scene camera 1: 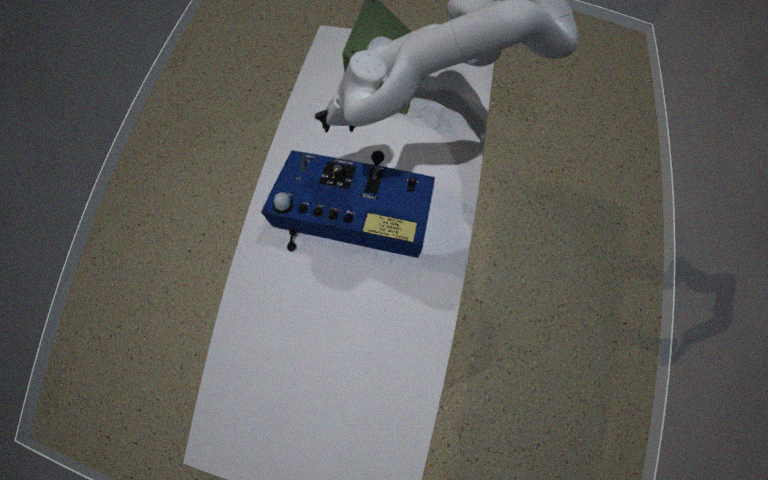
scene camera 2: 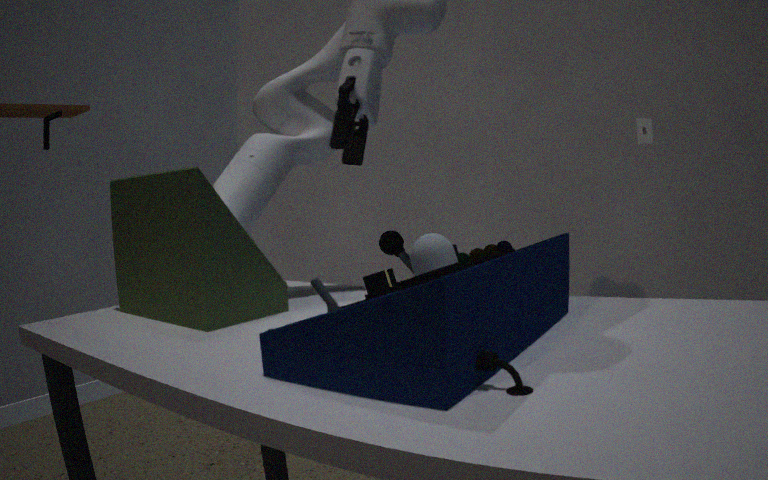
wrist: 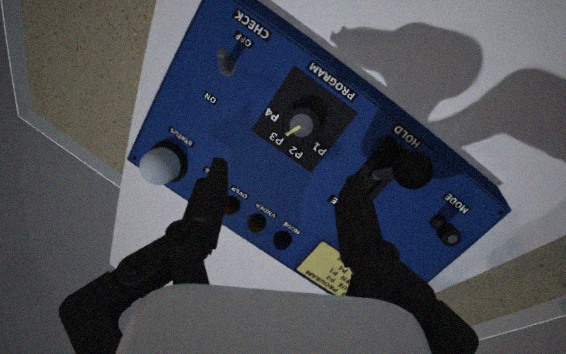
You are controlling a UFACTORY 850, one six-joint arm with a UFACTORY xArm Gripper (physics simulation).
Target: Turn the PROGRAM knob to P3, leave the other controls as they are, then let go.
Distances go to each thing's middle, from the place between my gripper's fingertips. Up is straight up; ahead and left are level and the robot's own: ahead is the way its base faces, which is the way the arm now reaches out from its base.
My hand is 3 cm short of the cycle lever (wrist: pixel 412 170), 11 cm to the right of it and 16 cm above it. The rest, counted from my hand: blue control box (scene camera 2: pixel 462 318): 15 cm ahead, 4 cm to the left, 19 cm below.
